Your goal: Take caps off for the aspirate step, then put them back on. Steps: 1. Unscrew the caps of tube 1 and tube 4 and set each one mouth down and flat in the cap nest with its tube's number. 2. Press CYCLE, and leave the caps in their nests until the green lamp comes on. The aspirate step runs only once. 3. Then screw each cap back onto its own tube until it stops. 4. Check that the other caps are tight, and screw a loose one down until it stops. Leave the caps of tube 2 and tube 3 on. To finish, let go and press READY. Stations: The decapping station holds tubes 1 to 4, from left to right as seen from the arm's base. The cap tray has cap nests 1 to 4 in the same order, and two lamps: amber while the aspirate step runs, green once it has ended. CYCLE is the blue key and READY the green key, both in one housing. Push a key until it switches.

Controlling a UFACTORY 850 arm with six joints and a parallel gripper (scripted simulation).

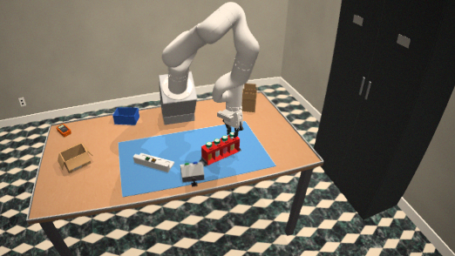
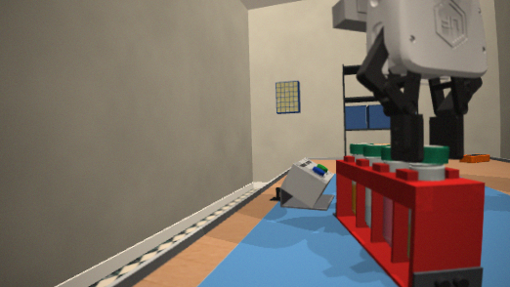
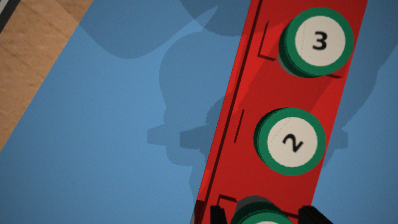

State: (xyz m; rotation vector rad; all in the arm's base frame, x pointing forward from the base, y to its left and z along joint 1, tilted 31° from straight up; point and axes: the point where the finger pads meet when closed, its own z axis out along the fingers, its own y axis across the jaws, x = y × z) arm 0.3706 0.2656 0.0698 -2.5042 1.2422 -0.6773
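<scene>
Now: the green cap 1 cm below my hand. The rest, counted from my hand: key housing (25 cm to the right, 16 cm ahead, 8 cm below); blue cycle key (23 cm to the right, 14 cm ahead, 6 cm below); tube cap (14 cm to the right, 6 cm ahead, 2 cm below).
</scene>
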